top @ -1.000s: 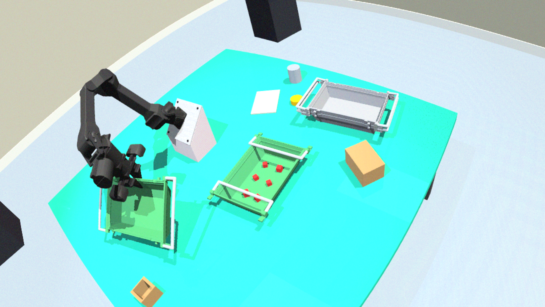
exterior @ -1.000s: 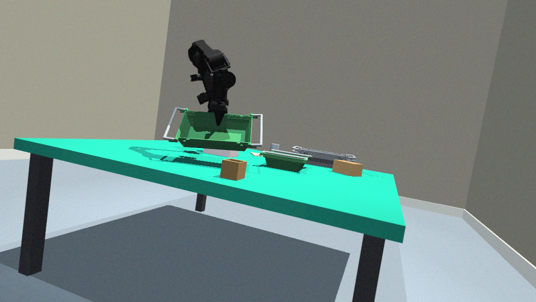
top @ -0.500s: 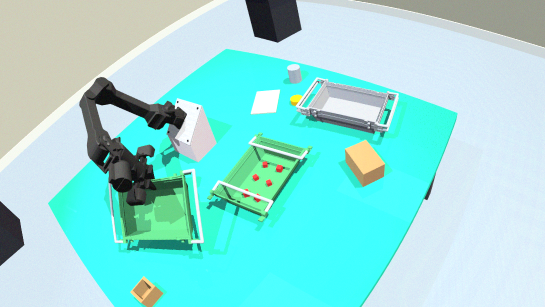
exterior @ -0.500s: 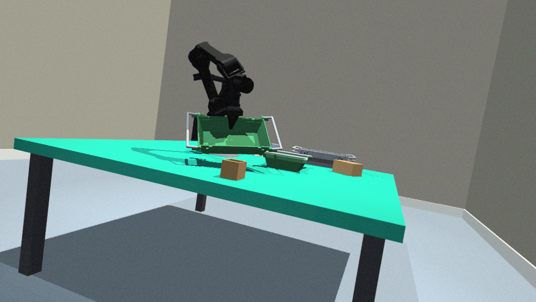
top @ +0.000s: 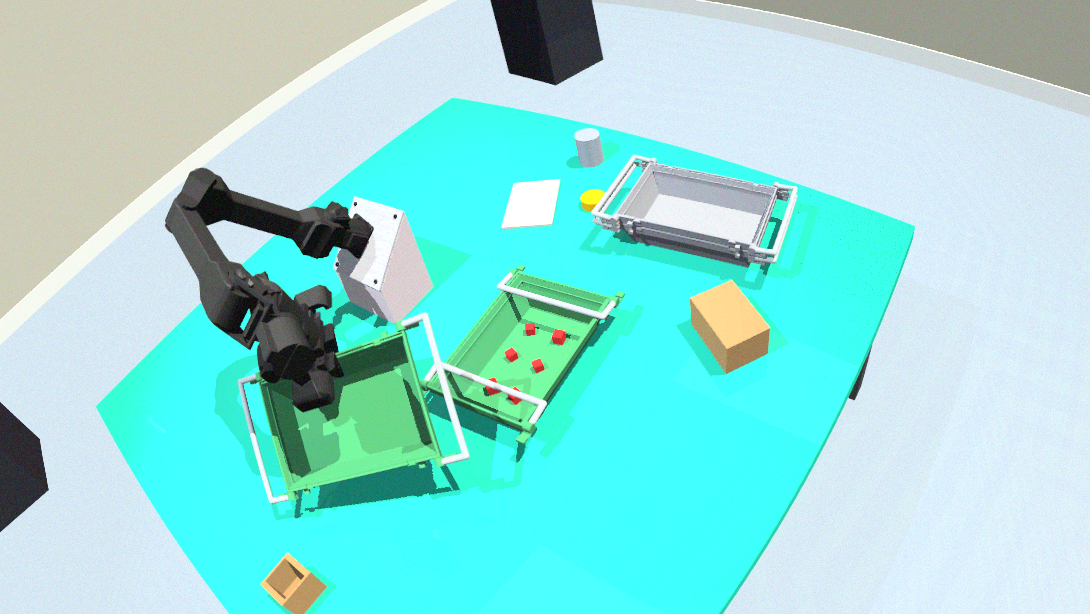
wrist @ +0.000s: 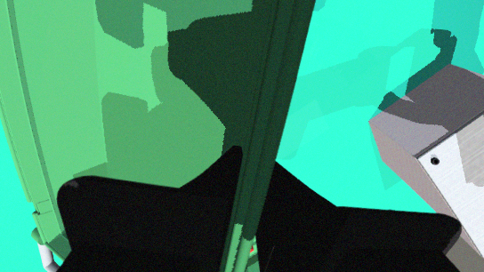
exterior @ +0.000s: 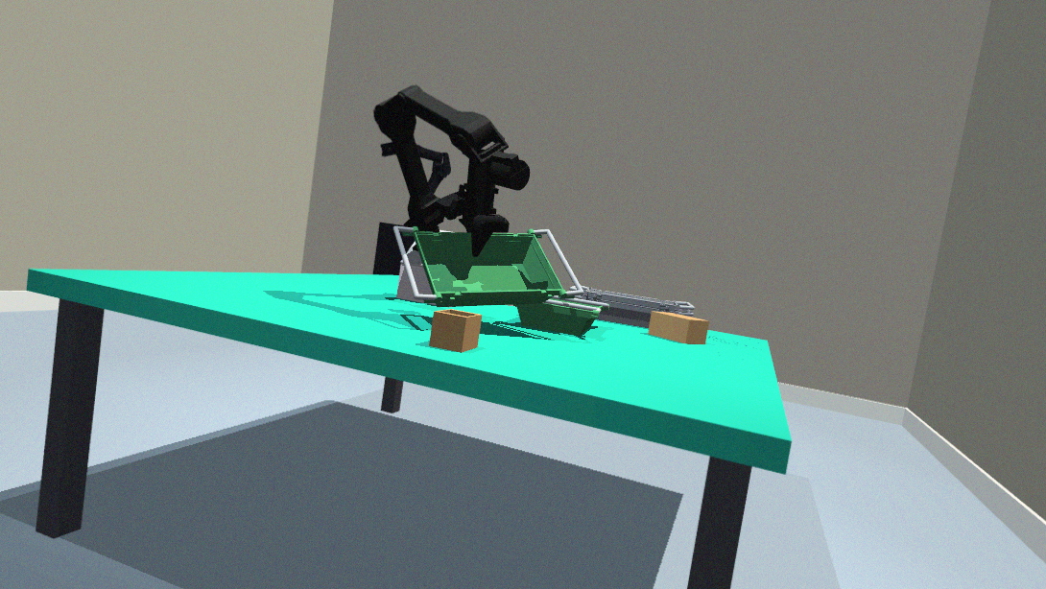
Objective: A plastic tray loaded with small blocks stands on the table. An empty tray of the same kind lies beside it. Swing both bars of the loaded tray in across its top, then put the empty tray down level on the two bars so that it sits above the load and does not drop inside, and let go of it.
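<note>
Now: the green tray 70 mm ahead of my gripper tip, 50 mm to the right of it and 10 mm below it. Round my gripper tip: grey cylinder (210 mm behind, 730 mm to the left, 100 mm below); white card (200 mm behind, 540 mm to the left, 140 mm below); yellow disc (90 mm behind, 610 mm to the left, 130 mm below).
</note>
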